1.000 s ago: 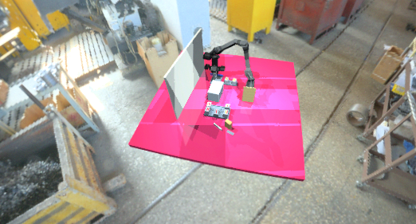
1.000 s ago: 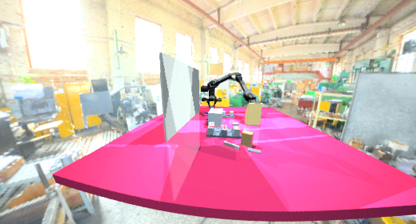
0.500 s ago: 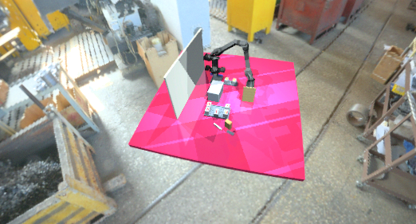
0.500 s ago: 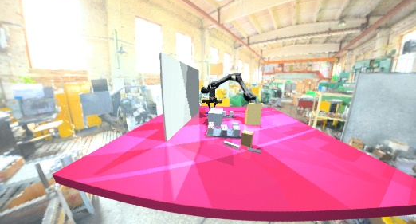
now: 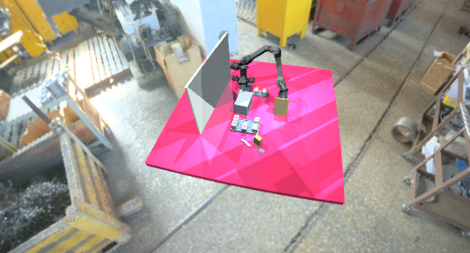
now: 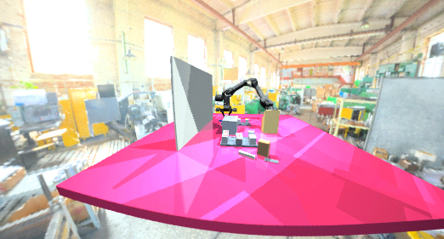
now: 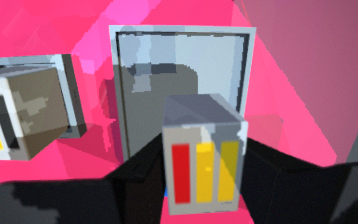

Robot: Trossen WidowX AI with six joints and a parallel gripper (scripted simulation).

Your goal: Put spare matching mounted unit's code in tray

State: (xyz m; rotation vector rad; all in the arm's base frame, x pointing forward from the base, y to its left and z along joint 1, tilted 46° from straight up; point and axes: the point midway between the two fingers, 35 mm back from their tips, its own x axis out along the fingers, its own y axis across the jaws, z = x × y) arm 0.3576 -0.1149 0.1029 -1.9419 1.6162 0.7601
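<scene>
Now: gripper tip 1 cm past the rimmed tray and 4 cm above it. From my gripper tip the other things lie so: grey rack (14 cm behind, 38 cm to the left, 3 cm below); tall upright panel (16 cm ahead, 20 cm to the left, 18 cm above); grey mounted unit (7 cm behind, 20 cm to the left, 1 cm above).
</scene>
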